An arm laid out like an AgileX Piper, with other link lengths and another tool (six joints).
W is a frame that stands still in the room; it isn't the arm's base.
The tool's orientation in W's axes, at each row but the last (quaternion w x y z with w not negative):
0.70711 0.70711 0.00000 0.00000
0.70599 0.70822 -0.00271 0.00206
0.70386 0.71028 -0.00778 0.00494
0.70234 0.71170 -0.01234 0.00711
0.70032 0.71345 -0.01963 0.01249
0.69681 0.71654 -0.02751 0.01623
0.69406 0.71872 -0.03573 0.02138
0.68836 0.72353 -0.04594 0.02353
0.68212 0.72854 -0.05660 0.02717
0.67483 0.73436 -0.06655 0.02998
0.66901 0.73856 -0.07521 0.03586
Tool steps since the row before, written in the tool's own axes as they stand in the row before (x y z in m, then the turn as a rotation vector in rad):
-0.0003 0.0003 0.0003 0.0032 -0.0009 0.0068
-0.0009 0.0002 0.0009 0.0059 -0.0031 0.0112
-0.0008 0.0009 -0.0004 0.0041 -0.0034 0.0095
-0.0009 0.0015 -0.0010 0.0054 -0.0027 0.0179
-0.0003 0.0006 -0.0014 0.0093 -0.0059 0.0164
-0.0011 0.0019 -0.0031 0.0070 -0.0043 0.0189
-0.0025 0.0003 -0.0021 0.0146 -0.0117 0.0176
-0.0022 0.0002 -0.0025 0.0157 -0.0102 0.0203
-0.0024 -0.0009 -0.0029 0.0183 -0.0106 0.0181
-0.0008 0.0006 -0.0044 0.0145 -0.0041 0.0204
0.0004 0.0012 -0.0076 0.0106 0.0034 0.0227
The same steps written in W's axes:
-0.0003 -0.0003 0.0003 0.0032 -0.0068 -0.0009
-0.0009 -0.0009 0.0002 0.0059 -0.0112 -0.0031
-0.0008 0.0004 0.0009 0.0041 -0.0095 -0.0034
-0.0009 0.0010 0.0015 0.0053 -0.0179 -0.0028
-0.0003 0.0014 0.0006 0.0094 -0.0164 -0.0058
-0.0012 0.0031 0.0019 0.0070 -0.0189 -0.0044
-0.0025 0.0021 0.0002 0.0152 -0.0175 -0.0111
-0.0021 0.0026 0.0001 0.0160 -0.0203 -0.0097
-0.0022 0.0031 -0.0010 0.0187 -0.0182 -0.0096
-0.0007 0.0044 0.0009 0.0140 -0.0208 -0.0039
0.0006 0.0074 0.0020 0.0088 -0.0235 0.0026

